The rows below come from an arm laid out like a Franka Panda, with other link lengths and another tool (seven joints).
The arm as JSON. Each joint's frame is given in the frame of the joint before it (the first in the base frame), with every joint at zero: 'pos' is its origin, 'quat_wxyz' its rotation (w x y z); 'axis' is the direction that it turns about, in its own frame. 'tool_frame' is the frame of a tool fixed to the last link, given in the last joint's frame.
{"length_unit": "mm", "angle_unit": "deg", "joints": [
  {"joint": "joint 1", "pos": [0.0, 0.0, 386.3], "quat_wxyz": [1.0, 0.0, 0.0, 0.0], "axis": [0.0, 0.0, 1.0]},
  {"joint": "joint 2", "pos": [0.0, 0.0, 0.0], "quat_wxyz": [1.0, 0.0, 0.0, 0.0], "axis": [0.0, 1.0, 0.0]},
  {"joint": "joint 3", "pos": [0.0, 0.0, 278.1], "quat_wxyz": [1.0, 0.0, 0.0, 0.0], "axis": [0.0, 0.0, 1.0]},
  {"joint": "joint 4", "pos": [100.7, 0.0, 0.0], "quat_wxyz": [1.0, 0.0, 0.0, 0.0], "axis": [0.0, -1.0, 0.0]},
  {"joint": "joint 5", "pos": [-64.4, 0.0, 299.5], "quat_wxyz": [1.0, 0.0, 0.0, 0.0], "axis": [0.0, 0.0, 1.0]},
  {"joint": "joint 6", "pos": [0.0, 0.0, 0.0], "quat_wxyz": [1.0, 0.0, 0.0, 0.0], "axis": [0.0, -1.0, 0.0]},
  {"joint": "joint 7", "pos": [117.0, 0.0, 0.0], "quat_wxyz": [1.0, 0.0, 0.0, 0.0], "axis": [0.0, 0.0, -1.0]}
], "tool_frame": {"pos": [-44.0, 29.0, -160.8], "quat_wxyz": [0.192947, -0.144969, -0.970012, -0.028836]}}
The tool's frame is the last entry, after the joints.
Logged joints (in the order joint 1, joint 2, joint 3, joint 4, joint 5, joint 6, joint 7), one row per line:
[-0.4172, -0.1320, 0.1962, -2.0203, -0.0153, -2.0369, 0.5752]
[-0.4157, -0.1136, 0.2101, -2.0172, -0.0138, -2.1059, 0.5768]
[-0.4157, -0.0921, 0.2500, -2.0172, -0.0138, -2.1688, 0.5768]
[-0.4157, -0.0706, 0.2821, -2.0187, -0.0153, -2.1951, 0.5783]
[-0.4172, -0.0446, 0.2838, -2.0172, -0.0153, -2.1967, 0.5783]
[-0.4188, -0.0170, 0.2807, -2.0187, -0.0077, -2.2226, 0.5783]
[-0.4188, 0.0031, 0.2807, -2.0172, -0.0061, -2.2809, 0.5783]
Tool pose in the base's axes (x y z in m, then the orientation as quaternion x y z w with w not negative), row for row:
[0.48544, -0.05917, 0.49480, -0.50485, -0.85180, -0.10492, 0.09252]
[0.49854, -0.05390, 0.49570, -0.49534, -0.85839, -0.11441, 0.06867]
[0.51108, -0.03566, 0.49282, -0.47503, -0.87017, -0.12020, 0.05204]
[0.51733, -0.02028, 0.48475, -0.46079, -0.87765, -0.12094, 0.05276]
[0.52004, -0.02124, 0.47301, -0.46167, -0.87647, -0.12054, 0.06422]
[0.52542, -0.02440, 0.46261, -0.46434, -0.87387, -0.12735, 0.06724]
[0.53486, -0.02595, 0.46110, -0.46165, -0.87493, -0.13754, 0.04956]
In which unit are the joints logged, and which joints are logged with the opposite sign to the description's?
The joints are logged in radians. Opposite sign: joint 6.
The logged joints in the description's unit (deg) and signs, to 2 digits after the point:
[-23.90, -7.56, 11.24, -115.75, -0.88, 116.71, 32.96]
[-23.82, -6.51, 12.04, -115.58, -0.79, 120.66, 33.05]
[-23.82, -5.28, 14.32, -115.58, -0.79, 124.26, 33.05]
[-23.82, -4.05, 16.16, -115.66, -0.88, 125.77, 33.13]
[-23.90, -2.56, 16.26, -115.58, -0.88, 125.86, 33.13]
[-24.00, -0.97, 16.08, -115.66, -0.44, 127.35, 33.13]
[-24.00, 0.18, 16.08, -115.58, -0.35, 130.69, 33.13]

